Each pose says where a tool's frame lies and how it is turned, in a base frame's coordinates. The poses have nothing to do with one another.
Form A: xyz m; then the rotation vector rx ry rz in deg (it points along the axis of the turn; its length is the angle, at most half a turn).
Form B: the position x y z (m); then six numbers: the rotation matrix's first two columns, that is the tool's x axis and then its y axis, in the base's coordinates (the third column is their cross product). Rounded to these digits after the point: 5 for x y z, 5 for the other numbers.
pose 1, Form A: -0.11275 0.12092 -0.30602 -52.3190 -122.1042 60.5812
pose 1, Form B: -0.11275 0.12092 -0.30602 -0.59420 0.78016 0.19567 0.31614 0.45022 -0.83508
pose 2, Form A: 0.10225 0.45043 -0.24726 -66.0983 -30.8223 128.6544
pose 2, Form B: 0.10225 0.45043 -0.24726 -0.47805 0.63449 -0.60737 -0.29039 -0.76678 -0.57247
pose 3, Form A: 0.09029 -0.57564 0.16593 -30.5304 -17.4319 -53.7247
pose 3, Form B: 0.09029 -0.57564 0.16593 0.56287 -0.68046 0.46920 0.82631 0.47679 -0.29981
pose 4, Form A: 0.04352 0.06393 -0.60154 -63.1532 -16.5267 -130.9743
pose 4, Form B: 0.04352 0.06393 -0.60154 -0.49111 -0.40675 0.77031 0.58535 -0.80898 -0.05398
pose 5, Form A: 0.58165 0.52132 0.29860 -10.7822 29.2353 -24.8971
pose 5, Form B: 0.58165 0.52132 0.29860 0.78433 -0.44638 -0.43077 0.35418 0.89234 -0.27981
